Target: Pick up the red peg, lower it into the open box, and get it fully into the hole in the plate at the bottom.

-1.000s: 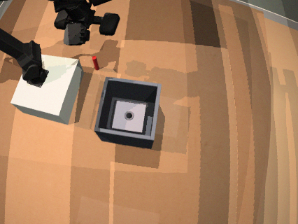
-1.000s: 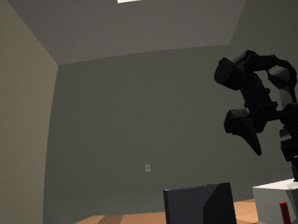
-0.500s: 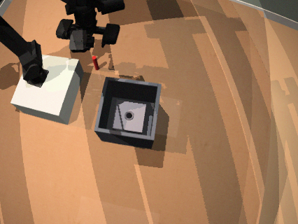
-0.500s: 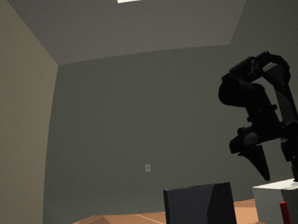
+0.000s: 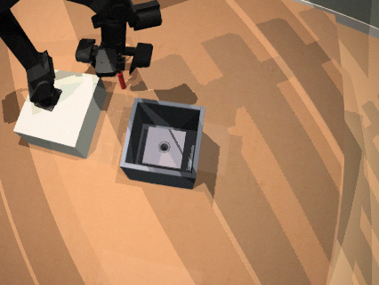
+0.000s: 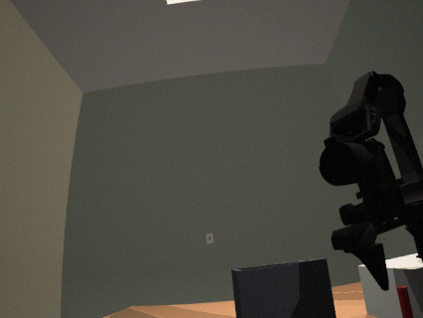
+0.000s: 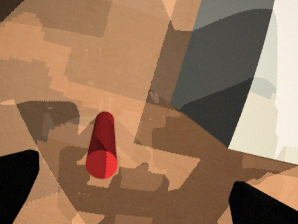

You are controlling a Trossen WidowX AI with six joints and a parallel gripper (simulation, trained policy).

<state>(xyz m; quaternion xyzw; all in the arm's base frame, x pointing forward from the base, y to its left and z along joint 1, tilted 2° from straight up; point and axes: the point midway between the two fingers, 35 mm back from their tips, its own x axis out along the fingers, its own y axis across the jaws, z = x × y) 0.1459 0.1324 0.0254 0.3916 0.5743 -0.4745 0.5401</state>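
Now: the red peg 50 mm below my gripper tip and 10 mm ahead of it. Round my gripper tip: pale grey plate (190 mm ahead, 140 mm to the right, 40 mm below).
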